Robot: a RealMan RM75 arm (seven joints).
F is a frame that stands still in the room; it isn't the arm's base.
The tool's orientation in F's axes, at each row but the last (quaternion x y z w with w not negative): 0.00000 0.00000 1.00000 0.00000; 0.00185 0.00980 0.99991 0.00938; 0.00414 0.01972 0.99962 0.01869; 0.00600 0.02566 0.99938 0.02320; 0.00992 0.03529 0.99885 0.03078; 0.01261 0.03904 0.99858 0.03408
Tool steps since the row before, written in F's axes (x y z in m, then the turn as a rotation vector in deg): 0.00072 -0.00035 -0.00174 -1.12 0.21 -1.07; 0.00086 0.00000 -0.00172 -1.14 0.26 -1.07; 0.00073 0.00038 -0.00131 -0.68 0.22 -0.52; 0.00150 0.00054 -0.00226 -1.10 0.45 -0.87; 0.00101 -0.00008 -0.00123 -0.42 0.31 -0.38; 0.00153 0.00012 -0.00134 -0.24 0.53 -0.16
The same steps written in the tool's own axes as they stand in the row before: -0.00072 0.00035 -0.00174 1.12 -0.21 -1.07; -0.00087 -0.00005 -0.00172 1.14 -0.26 -1.07; -0.00073 -0.00046 -0.00129 0.68 -0.21 -0.52; -0.00150 -0.00072 -0.00221 1.11 -0.44 -0.86; -0.00103 -0.00007 -0.00121 0.43 -0.31 -0.37; -0.00155 -0.00033 -0.00128 0.27 -0.52 -0.13
